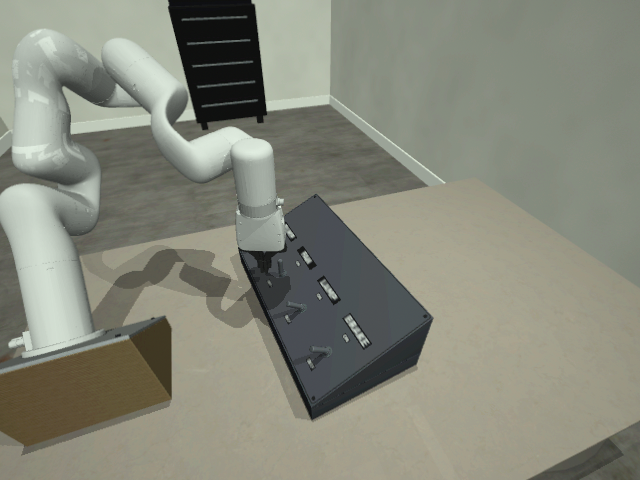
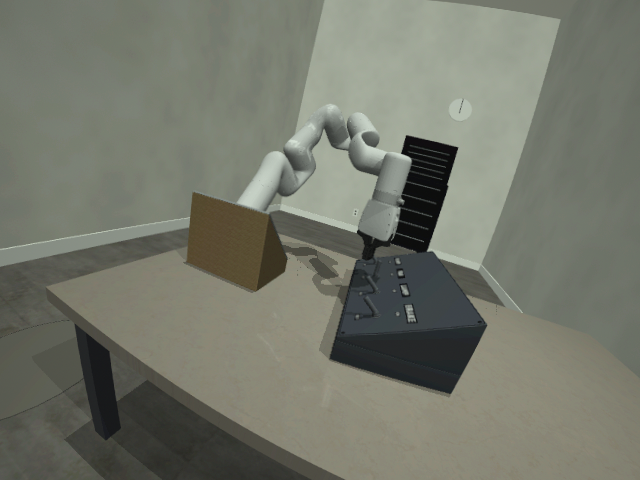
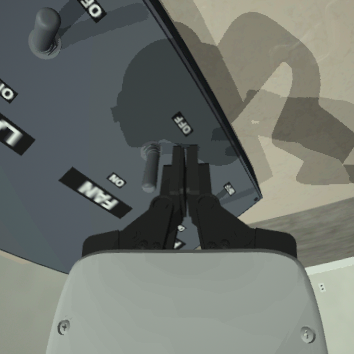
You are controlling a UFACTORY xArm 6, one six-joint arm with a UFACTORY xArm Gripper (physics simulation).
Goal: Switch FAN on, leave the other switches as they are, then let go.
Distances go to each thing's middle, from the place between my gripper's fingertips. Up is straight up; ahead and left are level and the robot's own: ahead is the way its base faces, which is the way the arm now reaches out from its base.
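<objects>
My hand's 120 mm short of the dark sloped switch box (image 1: 374, 328), and it's also 30 mm to the left of the box and 50 mm above it.
</objects>
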